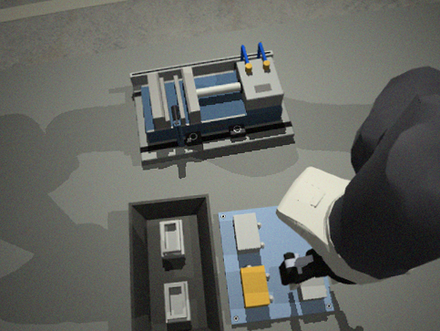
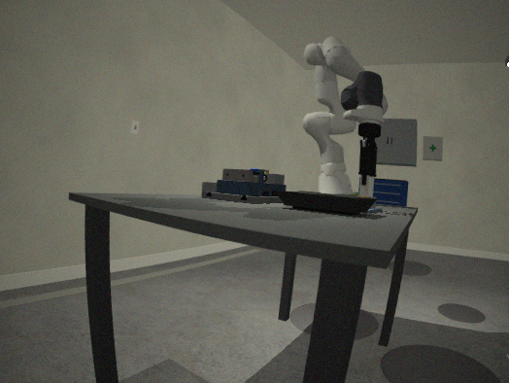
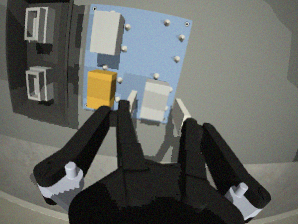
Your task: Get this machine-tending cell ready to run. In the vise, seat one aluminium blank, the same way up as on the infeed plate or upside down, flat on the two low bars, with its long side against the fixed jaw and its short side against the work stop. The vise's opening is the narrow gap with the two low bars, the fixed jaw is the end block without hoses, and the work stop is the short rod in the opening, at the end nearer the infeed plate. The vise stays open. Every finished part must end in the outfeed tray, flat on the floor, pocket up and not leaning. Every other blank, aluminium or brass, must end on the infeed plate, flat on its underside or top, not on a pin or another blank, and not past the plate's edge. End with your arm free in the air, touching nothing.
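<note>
My hand is 310 mm to the left of the work stop, 190 mm short of it and 20 mm below it. Round my hand: hose block: 360 mm to the right, 20 mm ahead; brass blank: 90 mm ahead, 50 mm below; vise: 360 mm to the right, 120 mm ahead, 30 mm below.
</note>
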